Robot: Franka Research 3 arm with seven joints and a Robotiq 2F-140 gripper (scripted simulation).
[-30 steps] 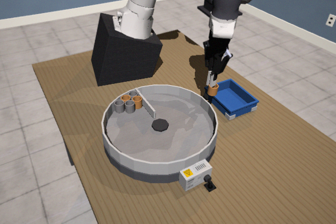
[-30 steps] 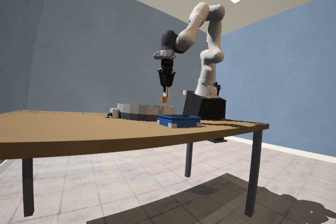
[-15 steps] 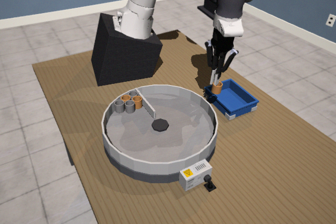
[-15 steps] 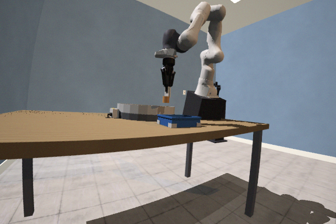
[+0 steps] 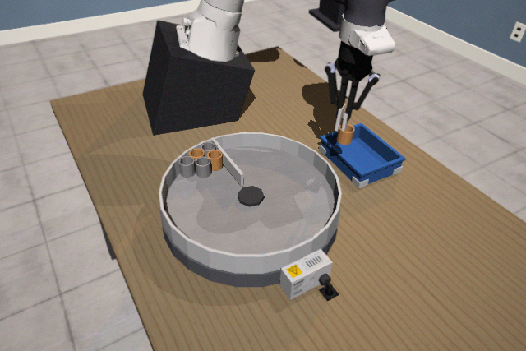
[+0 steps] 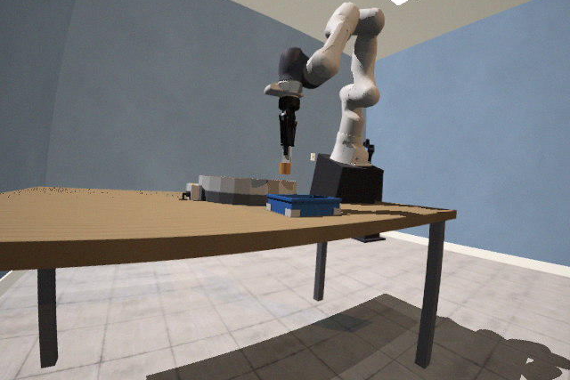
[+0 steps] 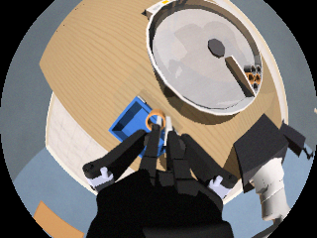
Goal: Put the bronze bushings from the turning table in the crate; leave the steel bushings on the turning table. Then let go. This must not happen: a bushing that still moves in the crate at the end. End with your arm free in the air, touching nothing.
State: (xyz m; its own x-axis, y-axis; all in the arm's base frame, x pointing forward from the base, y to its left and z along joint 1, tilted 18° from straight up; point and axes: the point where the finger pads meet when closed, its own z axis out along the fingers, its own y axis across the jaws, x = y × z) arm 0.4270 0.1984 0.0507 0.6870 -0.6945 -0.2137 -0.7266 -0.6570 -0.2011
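My hand is 16 cm above the blue crate, 9 cm to the right of it and 2 cm past it. Round my hand: grey turning table 27 cm to the right, 13 cm below, 5 cm ahead.
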